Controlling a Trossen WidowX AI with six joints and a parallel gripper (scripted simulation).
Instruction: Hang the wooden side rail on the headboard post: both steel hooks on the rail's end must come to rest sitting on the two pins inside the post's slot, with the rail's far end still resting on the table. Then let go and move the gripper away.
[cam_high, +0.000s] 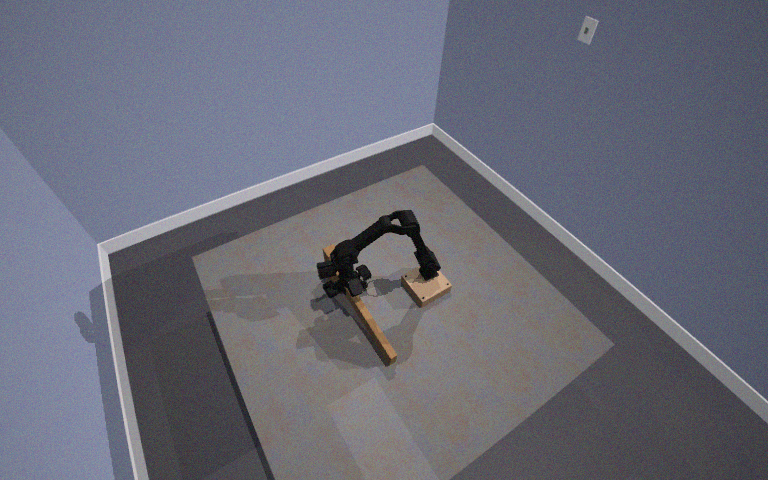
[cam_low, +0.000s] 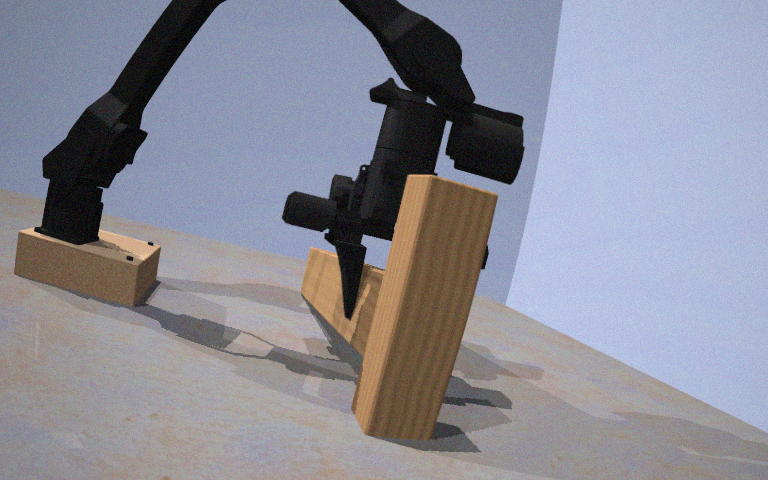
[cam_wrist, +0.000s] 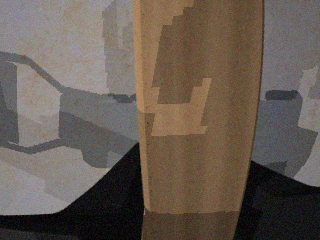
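The headboard post lies 2 cm ahead of my gripper tip, 13 cm to the right of it and 4 cm above it.
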